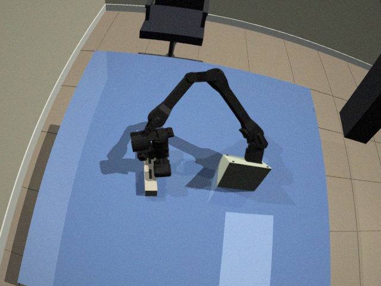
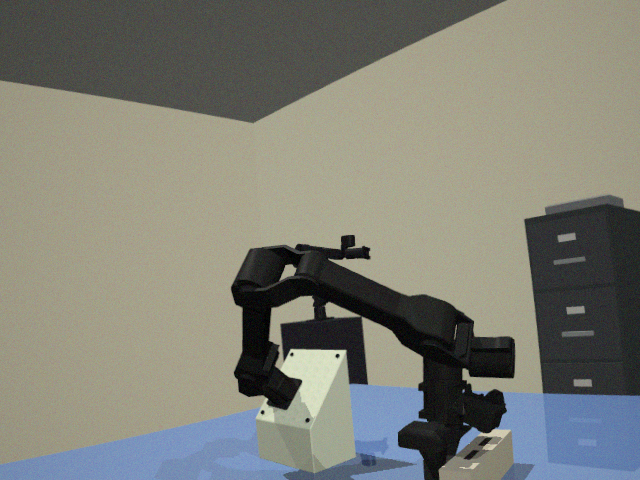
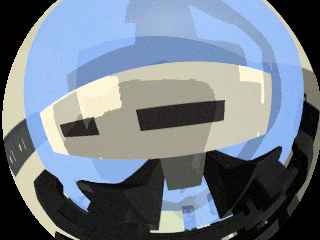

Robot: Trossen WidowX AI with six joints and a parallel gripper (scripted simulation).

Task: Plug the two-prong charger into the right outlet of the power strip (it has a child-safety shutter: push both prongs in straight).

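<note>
The dark grey charger is 20 mm ahead of my gripper tip and 10 mm above it.
</note>
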